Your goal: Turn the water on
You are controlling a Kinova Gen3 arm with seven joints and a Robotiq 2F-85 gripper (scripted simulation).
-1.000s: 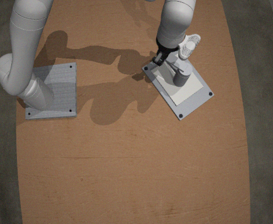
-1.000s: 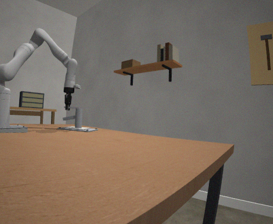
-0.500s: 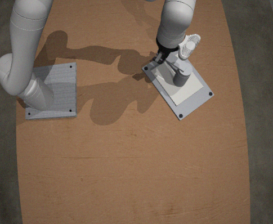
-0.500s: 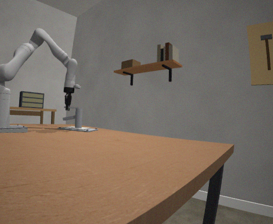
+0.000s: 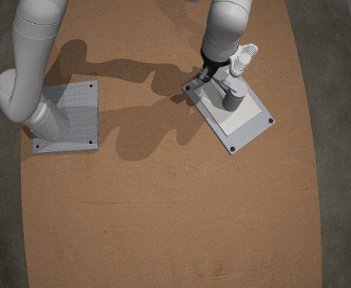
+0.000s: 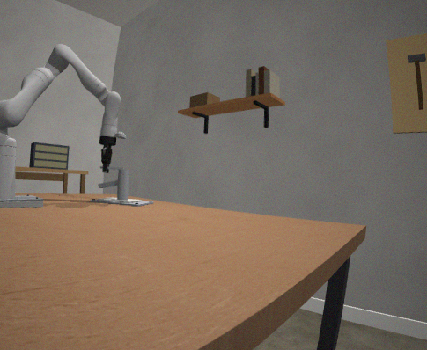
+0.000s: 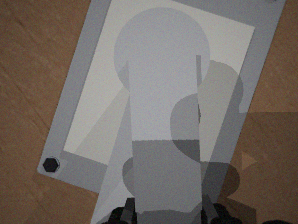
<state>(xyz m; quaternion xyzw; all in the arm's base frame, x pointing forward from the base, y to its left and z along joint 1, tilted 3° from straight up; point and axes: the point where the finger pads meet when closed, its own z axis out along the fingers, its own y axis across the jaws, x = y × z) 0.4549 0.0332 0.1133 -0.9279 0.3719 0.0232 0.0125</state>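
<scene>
The flat lever lies 20 mm to the right of my hand and 20 mm ahead of it. Also, from my hand: tap 50 mm below, 40 mm to the right, 40 mm ahead.
</scene>
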